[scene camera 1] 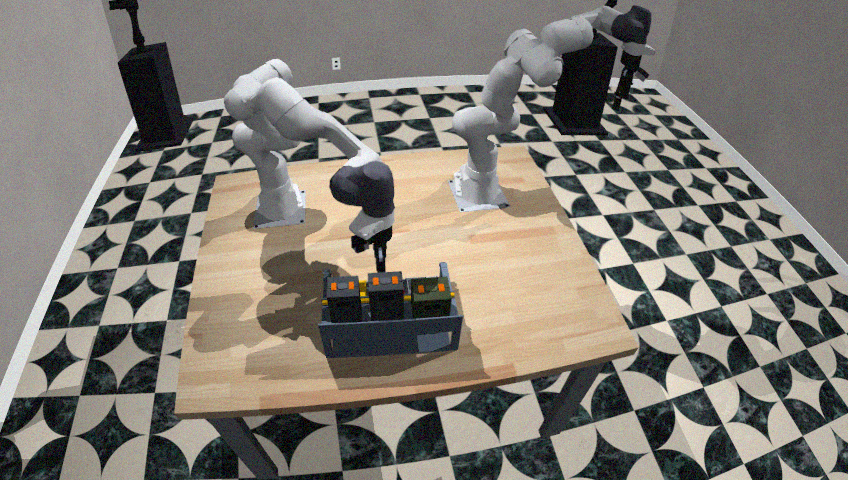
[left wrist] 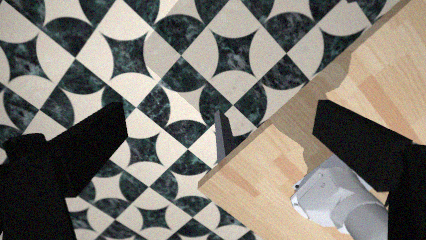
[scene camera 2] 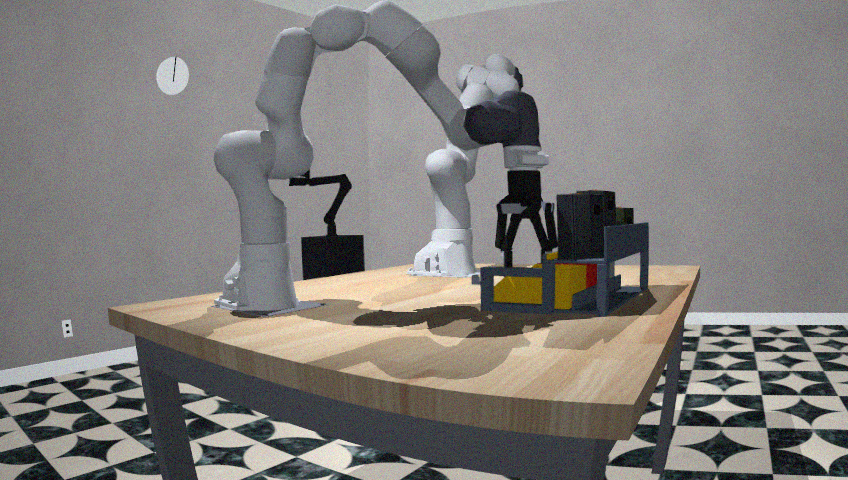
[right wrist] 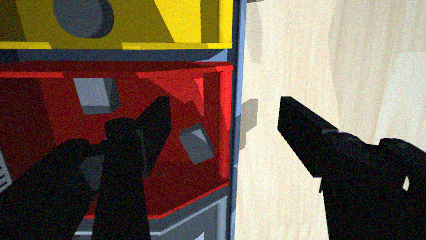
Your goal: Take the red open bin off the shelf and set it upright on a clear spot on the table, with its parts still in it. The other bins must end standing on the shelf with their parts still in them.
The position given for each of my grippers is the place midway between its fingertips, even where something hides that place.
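I can see my left gripper point(scene camera 1: 619, 103), and the left wrist view shows it too point(left wrist: 220, 118). My right gripper point(scene camera 2: 526, 280) is in view as well, and it also shows in the right wrist view point(right wrist: 224, 113). There is a red bin point(right wrist: 48, 112), though in the left wrist view it is out of frame. I see a blue-grey shelf point(scene camera 2: 620, 241), which scene camera 1 shows too point(scene camera 1: 422, 335), while in the left wrist view it is out of frame. A yellow bin point(scene camera 2: 510, 289) is in view too.
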